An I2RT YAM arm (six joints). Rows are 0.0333 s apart.
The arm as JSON. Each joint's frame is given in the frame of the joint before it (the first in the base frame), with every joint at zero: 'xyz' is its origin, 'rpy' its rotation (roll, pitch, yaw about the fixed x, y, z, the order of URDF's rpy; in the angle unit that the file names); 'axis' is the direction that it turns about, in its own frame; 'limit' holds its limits. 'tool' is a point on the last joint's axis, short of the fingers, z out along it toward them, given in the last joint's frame.
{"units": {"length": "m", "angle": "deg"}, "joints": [
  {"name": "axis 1", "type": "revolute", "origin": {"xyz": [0.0, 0.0, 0.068], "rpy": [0.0, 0.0, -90.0]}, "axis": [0.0, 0.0, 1.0], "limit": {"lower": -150.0, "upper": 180.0}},
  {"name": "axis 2", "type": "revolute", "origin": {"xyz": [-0.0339, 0.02, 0.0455], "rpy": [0.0, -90.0, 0.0]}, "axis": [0.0, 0.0, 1.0], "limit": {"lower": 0.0, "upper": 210.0}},
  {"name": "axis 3", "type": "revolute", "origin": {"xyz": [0.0, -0.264, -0.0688], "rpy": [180.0, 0.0, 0.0]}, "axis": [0.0, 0.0, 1.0], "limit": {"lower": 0.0, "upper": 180.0}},
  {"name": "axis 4", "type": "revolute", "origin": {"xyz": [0.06, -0.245, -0.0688], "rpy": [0.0, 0.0, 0.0]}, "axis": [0.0, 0.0, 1.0], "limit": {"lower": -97.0, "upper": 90.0}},
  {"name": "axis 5", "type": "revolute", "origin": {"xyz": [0.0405, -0.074, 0.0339], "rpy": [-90.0, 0.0, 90.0]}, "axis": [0.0, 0.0, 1.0], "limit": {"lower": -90.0, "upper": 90.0}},
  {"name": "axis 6", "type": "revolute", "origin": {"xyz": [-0.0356, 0.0, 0.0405], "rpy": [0.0, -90.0, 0.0]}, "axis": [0.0, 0.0, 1.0], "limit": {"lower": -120.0, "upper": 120.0}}
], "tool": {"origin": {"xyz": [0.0, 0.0, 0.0], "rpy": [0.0, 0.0, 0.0]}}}
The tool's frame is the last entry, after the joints.
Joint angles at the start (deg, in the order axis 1, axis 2, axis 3, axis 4, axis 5, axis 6): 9.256 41.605 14.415 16.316 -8.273 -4.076
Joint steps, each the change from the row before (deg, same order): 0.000 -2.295 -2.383 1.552 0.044 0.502; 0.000 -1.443 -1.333 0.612 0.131 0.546; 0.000 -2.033 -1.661 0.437 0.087 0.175; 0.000 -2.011 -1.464 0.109 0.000 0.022; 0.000 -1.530 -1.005 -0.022 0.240 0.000; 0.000 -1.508 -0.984 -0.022 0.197 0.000; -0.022 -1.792 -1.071 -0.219 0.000 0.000; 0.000 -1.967 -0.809 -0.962 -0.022 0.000; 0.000 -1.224 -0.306 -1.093 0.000 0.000; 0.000 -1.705 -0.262 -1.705 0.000 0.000; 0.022 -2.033 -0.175 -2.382 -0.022 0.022; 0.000 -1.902 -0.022 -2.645 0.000 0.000
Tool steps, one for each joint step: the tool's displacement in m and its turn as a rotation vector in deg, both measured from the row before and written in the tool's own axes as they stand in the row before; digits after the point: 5 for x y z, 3 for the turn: 0.00672 0.00121 -0.00522 0.141 -1.443 0.292; 0.00391 0.00062 -0.00318 0.172 -0.706 0.443; 0.00505 0.00082 -0.00426 0.128 -0.796 0.062; 0.00458 0.00079 -0.00396 0.032 -0.649 -0.069; 0.00307 0.00040 -0.00285 0.264 -0.486 -0.069; 0.00303 0.00040 -0.00270 0.221 -0.487 -0.067; 0.00342 0.00052 -0.00303 0.046 -0.496 -0.064; 0.00290 0.00056 -0.00302 -0.012 -0.195 -0.026; 0.00156 0.00031 -0.00174 -0.009 0.173 0.023; 0.00155 0.00039 -0.00232 -0.013 0.259 0.035; 0.00175 0.00051 -0.00269 -0.069 0.517 0.089; 0.00165 0.00042 -0.00250 -0.037 0.757 0.101
